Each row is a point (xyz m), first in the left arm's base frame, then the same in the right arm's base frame.
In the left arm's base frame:
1: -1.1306 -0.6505 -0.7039
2: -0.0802 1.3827 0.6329
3: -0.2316 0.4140 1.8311
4: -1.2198 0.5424 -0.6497
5: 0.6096 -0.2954 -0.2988
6: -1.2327 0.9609 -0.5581
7: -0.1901 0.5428 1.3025
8: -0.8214 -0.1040 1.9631
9: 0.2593 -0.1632 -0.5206
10: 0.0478 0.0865 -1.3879
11: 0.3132 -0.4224 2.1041
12: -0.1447 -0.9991 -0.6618
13: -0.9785 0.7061 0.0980
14: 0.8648 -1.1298 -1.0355
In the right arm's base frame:
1: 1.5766 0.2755 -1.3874
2: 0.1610 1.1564 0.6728
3: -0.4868 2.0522 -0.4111
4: 1.7364 0.5774 -0.2397
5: -0.0432 -0.2772 -0.7635
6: 1.7364 0.7328 0.1597
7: -0.2097 1.6185 -0.2299
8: -0.1290 2.3909 -1.0363
9: 0.3821 -0.2454 -0.6769
10: 1.0697 -0.7981 -0.3923
11: -1.1697 1.8332 -1.1572
12: 0.7106 -0.2877 -1.5557
13: 1.1326 1.0881 -0.1033
14: 0.0816 -1.1666 -1.4688

